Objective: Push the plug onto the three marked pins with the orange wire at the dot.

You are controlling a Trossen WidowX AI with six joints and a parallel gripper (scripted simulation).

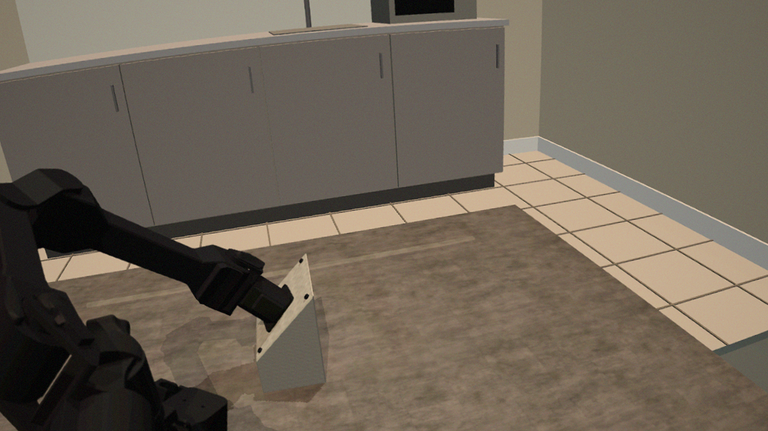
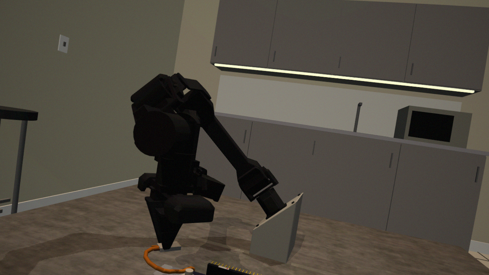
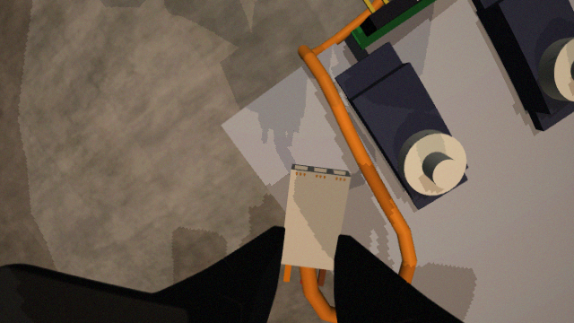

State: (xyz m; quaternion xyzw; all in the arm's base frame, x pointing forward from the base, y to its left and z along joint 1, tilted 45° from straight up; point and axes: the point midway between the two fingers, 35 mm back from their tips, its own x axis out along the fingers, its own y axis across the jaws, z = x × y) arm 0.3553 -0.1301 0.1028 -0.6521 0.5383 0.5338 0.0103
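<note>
My gripper tip is 4 cm past the cream band, 10 cm to the right of it and 3 cm above it. Round my gripper tip: grey holder plate: 12 cm ahead, 12 cm to the left, 8 cm below; red dot: 4 cm behind, 10 cm to the left, 3 cm below.
</note>
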